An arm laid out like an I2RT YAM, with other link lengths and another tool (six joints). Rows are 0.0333 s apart.
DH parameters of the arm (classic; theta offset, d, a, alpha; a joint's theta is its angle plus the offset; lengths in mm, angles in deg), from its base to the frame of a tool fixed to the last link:
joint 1: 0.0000 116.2 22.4 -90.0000
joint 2: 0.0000 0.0 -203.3 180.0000
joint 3: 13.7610 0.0 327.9 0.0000
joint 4: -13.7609 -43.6 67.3 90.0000
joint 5: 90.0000 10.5 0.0 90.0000
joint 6: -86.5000 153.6 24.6 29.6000
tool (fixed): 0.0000 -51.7 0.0 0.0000
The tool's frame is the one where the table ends.
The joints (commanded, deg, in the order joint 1, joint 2, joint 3, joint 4, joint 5, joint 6), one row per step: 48.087, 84.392, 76.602, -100.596, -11.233, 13.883; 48.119, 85.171, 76.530, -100.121, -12.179, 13.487; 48.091, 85.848, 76.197, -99.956, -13.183, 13.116; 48.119, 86.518, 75.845, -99.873, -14.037, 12.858; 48.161, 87.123, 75.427, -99.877, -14.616, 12.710; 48.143, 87.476, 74.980, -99.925, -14.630, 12.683; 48.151, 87.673, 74.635, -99.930, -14.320, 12.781; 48.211, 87.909, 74.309, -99.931, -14.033, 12.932; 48.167, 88.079, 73.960, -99.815, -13.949, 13.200; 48.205, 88.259, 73.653, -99.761, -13.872, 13.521
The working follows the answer.
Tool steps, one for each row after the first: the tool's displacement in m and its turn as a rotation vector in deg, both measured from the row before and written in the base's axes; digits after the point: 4 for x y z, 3 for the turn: -0.0001, 0.0031, -0.0044, 0.461, 0.957, 0.098; -0.0011, 0.0017, -0.0049, 0.144, 1.304, -0.016; -0.0014, 0.0013, -0.0049, -0.061, 1.248, -0.030; -0.0014, 0.0005, -0.0047, -0.343, 1.102, -0.032; -0.0007, -0.0009, -0.0036, -0.611, 0.578, 0.001; -0.0002, -0.0011, -0.0024, -0.641, 0.141, 0.040; -0.0004, -0.0009, -0.0025, -0.661, 0.160, 0.039; -0.0001, -0.0008, -0.0024, -0.470, 0.177, -0.248; -0.0005, -0.0007, -0.0022, -0.512, 0.193, -0.215
Tool pose at each row, in the base's axes (x y z in m, rotation vector in deg; rounded; the steps above come from the unrounded poses): 0.1600, 0.2286, 0.1801, -144.556, -29.719, 38.041; 0.1599, 0.2317, 0.1757, -143.676, -29.604, 39.055; 0.1588, 0.2333, 0.1707, -142.932, -29.147, 40.575; 0.1574, 0.2346, 0.1659, -142.391, -28.643, 42.100; 0.1559, 0.2351, 0.1611, -142.170, -28.116, 43.562; 0.1552, 0.2342, 0.1575, -142.444, -27.746, 44.519; 0.1551, 0.2331, 0.1551, -142.960, -27.571, 44.979; 0.1547, 0.2323, 0.1526, -143.484, -27.379, 45.471; 0.1546, 0.2314, 0.1502, -143.837, -26.865, 45.793; 0.1541, 0.2308, 0.1480, -144.217, -26.374, 46.165

